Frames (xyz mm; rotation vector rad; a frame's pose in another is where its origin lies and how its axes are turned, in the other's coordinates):
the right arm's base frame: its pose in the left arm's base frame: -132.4 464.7 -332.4 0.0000 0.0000 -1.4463
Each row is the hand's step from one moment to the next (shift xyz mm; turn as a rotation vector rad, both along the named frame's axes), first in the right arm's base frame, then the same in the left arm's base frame.
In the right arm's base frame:
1: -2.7 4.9 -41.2 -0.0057 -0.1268 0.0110
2: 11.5 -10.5 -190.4 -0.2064 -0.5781 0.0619
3: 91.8 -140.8 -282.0 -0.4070 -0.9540 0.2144
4: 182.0 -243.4 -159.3 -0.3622 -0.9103 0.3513
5: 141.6 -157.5 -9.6 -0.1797 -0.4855 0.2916
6: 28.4 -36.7 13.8 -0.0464 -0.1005 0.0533
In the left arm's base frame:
1: 4.5 3.3 -41.2 -0.1265 -0.0101 0.0110
2: -9.0 -12.7 -190.4 -0.5993 0.1330 0.0619
3: -128.3 -108.6 -282.0 -0.9972 0.2854 0.2144
4: -218.9 -210.8 -159.3 -0.9482 0.2464 0.3513
5: -138.7 -160.1 -9.6 -0.5041 0.1180 0.2916
6: -32.9 -32.7 13.8 -0.1055 0.0336 0.0533

